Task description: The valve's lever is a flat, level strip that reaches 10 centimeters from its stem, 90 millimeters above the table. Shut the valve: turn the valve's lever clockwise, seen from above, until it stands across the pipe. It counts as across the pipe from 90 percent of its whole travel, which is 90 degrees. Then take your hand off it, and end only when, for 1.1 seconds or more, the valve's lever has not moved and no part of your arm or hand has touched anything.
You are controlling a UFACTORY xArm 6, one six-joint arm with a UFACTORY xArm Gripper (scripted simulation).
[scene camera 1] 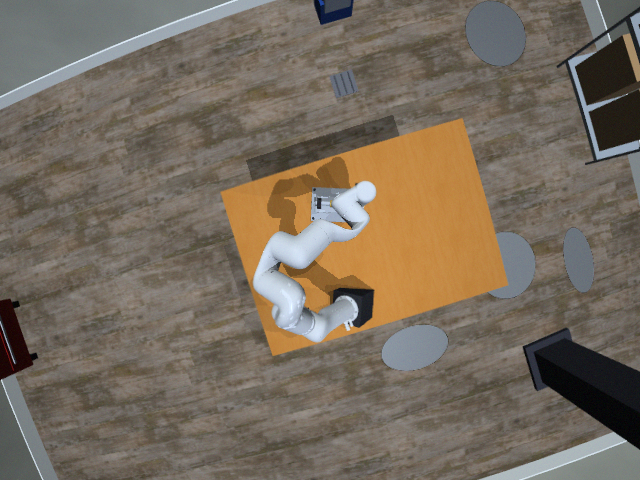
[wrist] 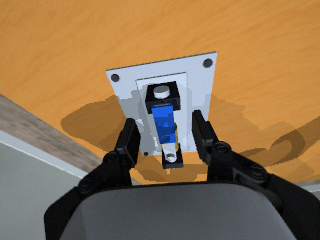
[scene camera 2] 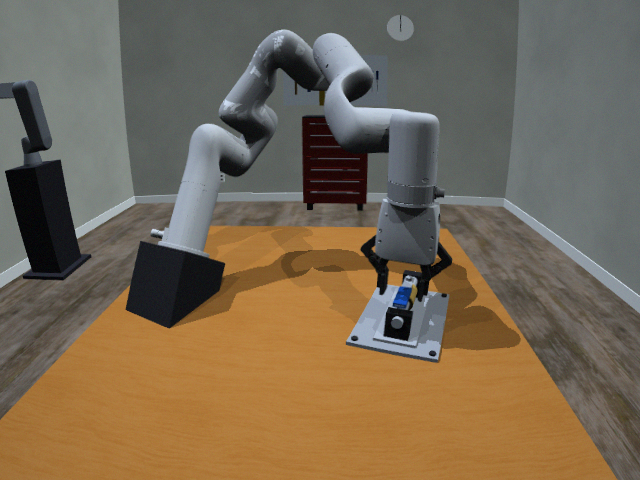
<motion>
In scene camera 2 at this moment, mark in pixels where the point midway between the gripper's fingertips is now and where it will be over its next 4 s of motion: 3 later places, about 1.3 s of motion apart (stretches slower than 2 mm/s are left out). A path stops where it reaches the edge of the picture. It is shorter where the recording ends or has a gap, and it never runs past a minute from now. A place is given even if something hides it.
The gripper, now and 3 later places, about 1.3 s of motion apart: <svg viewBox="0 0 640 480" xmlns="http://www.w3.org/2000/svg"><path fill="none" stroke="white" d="M401 294L400 303L400 307L391 305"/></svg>
</motion>
